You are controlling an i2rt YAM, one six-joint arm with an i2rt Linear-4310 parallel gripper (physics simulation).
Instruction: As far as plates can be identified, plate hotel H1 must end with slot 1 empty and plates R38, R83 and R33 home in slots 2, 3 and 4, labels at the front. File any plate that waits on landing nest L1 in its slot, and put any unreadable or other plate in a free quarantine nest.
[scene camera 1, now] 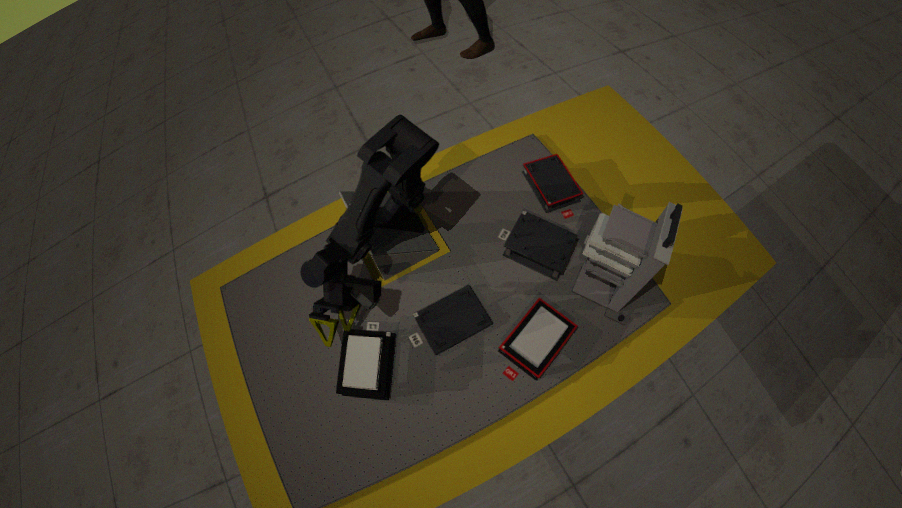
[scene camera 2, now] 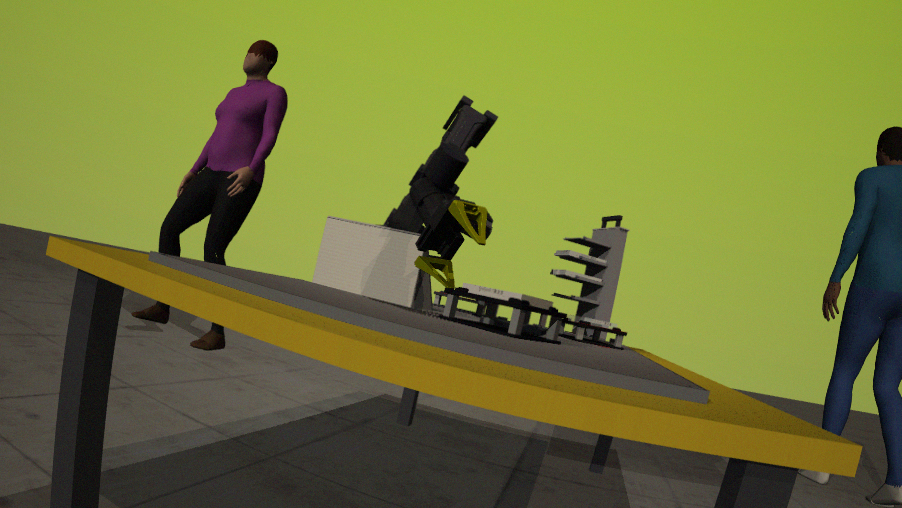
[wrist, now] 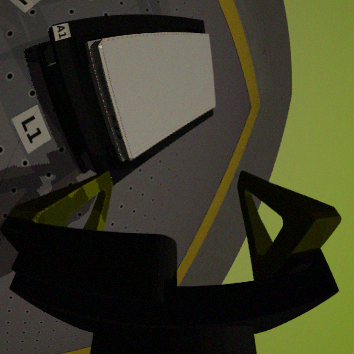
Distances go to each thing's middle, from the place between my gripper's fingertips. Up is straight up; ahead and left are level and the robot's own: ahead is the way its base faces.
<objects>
I see the L1 tag (wrist: 29, 124) 3 cm behind my hand, 8 cm to the left of it and 9 cm below it.
</objects>
